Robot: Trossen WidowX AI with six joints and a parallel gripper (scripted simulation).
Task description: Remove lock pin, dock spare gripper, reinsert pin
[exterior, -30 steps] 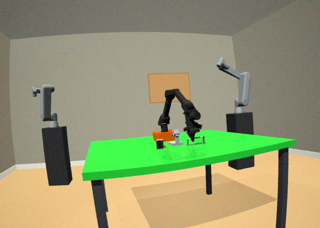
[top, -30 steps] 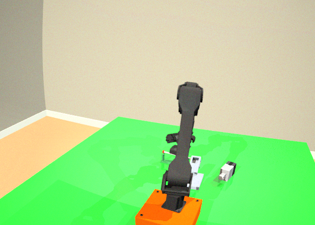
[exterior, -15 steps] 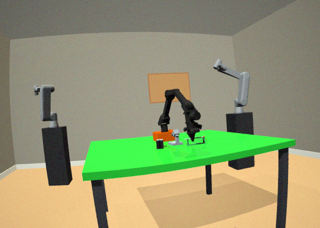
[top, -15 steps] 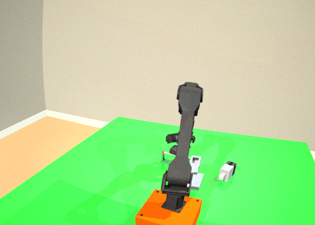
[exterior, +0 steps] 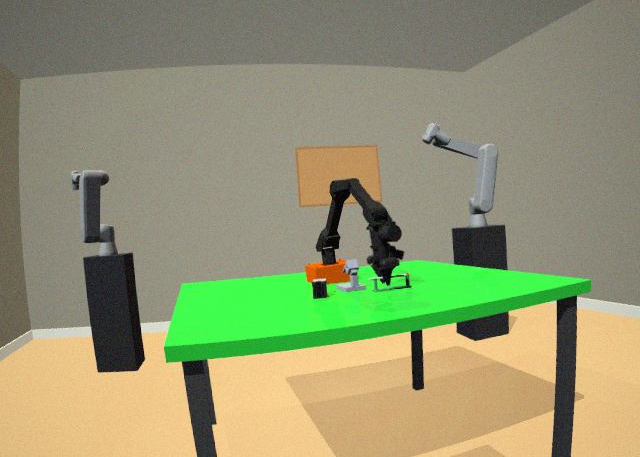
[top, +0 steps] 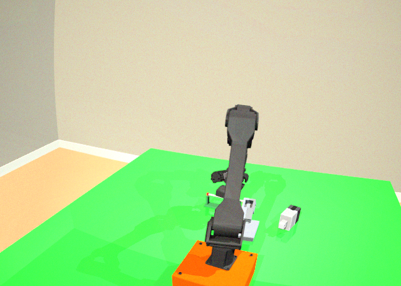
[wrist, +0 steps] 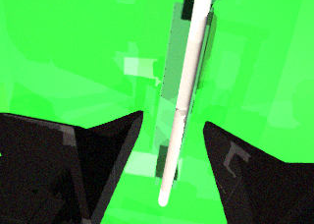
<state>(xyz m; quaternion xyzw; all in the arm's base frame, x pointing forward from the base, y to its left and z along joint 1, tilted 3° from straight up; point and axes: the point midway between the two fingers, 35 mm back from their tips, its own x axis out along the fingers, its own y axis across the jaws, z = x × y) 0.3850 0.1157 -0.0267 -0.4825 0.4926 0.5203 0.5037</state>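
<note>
My gripper tip is now 20 mm to the right of the pin cradle. From my gripper tip the other things lie so: socket 100 mm behind, 100 mm to the right, 30 mm above; then spare gripper 40 mm behind, 230 mm to the right, 10 mm above.
</note>
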